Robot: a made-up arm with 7 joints. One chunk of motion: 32 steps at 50 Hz.
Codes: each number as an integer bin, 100 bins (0 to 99) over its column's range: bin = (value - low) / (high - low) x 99, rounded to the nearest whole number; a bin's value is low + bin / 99 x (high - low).
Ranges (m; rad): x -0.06..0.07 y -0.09..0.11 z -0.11..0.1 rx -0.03..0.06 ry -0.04..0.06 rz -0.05..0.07
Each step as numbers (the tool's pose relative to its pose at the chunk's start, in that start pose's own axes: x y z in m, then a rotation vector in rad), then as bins.
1 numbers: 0.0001 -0.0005 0.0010 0.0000 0.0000 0.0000
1 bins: 46 44 52 33 40 41
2 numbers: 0.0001 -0.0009 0.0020 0.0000 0.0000 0.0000
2 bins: 46 44 53 33 40 41
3 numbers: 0.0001 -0.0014 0.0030 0.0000 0.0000 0.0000
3 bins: 46 44 53 33 40 41
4 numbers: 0.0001 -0.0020 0.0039 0.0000 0.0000 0.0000
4 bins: 46 44 54 33 40 41
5 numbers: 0.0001 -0.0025 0.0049 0.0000 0.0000 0.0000
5 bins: 46 43 54 33 40 41
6 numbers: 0.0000 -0.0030 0.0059 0.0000 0.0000 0.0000
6 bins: 46 43 55 33 40 41
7 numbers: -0.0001 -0.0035 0.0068 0.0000 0.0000 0.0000
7 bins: 46 43 55 33 40 41
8 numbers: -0.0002 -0.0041 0.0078 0.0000 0.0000 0.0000
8 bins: 46 43 56 33 40 41
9 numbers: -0.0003 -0.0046 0.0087 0.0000 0.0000 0.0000
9 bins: 45 42 56 33 40 41
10 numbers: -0.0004 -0.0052 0.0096 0.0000 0.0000 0.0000
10 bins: 45 42 56 33 40 41
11 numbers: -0.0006 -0.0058 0.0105 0.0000 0.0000 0.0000
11 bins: 45 42 57 33 40 41
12 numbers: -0.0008 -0.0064 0.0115 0.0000 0.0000 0.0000
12 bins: 45 41 57 33 40 41
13 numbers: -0.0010 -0.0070 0.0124 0.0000 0.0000 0.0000
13 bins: 45 41 58 33 40 41
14 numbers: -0.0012 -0.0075 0.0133 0.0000 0.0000 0.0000
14 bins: 45 41 58 33 40 41
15 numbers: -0.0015 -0.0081 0.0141 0.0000 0.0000 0.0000
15 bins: 45 41 59 33 40 41
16 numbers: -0.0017 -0.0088 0.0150 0.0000 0.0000 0.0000
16 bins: 44 40 59 33 40 41
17 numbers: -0.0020 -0.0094 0.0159 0.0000 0.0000 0.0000
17 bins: 44 40 59 33 40 41
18 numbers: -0.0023 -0.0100 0.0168 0.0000 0.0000 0.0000
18 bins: 44 40 60 33 40 41
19 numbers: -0.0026 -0.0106 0.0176 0.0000 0.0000 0.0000
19 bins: 44 39 60 33 40 41
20 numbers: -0.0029 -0.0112 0.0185 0.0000 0.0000 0.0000
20 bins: 43 39 61 33 40 41
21 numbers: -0.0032 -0.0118 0.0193 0.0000 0.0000 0.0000
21 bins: 43 39 61 33 40 41
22 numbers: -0.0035 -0.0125 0.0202 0.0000 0.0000 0.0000
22 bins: 43 38 61 33 40 41
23 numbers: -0.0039 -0.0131 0.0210 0.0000 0.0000 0.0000
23 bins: 43 38 62 33 40 41
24 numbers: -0.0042 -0.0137 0.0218 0.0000 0.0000 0.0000
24 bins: 42 38 62 33 40 41
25 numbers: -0.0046 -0.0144 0.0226 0.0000 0.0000 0.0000
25 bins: 42 37 63 33 40 41
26 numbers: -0.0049 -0.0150 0.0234 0.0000 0.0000 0.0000
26 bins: 42 37 63 33 40 41
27 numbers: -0.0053 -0.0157 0.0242 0.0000 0.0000 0.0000
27 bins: 42 37 63 33 40 41
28 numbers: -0.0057 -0.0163 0.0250 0.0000 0.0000 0.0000
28 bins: 41 36 64 33 40 41
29 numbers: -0.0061 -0.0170 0.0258 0.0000 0.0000 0.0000
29 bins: 41 36 64 33 40 41
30 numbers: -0.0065 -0.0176 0.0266 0.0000 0.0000 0.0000
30 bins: 41 36 64 33 40 41
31 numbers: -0.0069 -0.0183 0.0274 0.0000 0.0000 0.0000
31 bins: 40 35 65 33 40 41
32 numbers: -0.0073 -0.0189 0.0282 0.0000 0.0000 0.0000
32 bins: 40 35 65 33 40 41
